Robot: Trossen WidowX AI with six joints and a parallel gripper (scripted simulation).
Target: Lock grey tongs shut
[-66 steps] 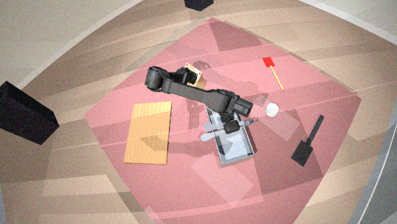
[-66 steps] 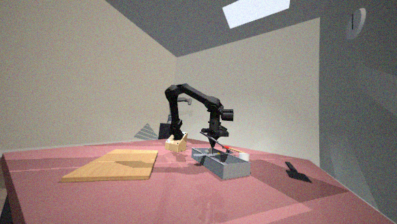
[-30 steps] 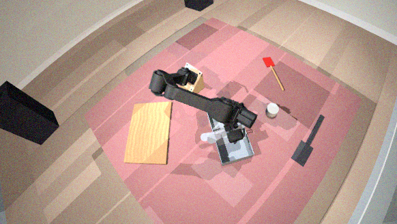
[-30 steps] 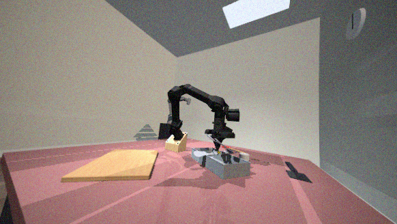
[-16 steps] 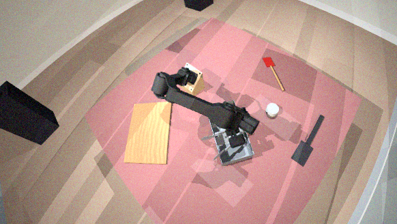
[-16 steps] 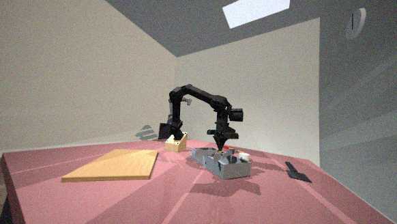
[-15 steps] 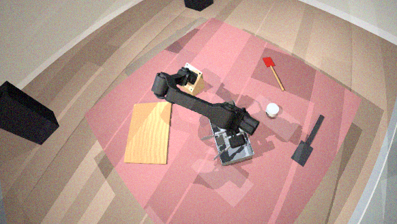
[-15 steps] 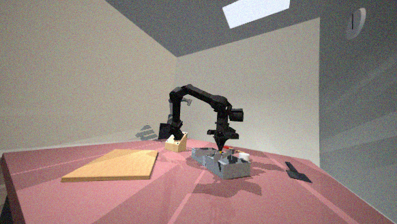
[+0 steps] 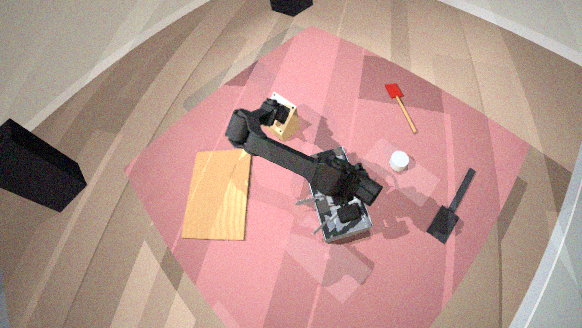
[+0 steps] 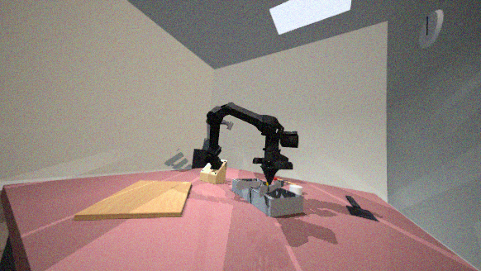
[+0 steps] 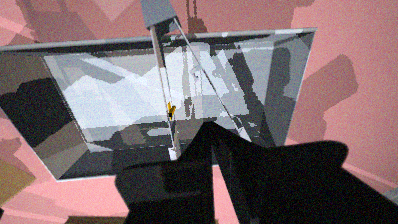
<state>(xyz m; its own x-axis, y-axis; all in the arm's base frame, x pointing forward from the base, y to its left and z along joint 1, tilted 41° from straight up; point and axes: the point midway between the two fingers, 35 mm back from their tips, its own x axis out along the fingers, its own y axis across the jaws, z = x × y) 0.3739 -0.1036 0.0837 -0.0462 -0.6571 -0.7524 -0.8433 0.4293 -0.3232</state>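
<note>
Right now my gripper tip is 5 cm above the grey roasting tin, 4 cm past it and 3 cm to the right of it. From my gripper tip the other things lie so: white cylinder 28 cm to the left, 7 cm ahead, 6 cm below; wooden board 38 cm behind, 24 cm to the right, 7 cm below; black spatula 32 cm ahead, 26 cm to the left, 7 cm below.
</note>
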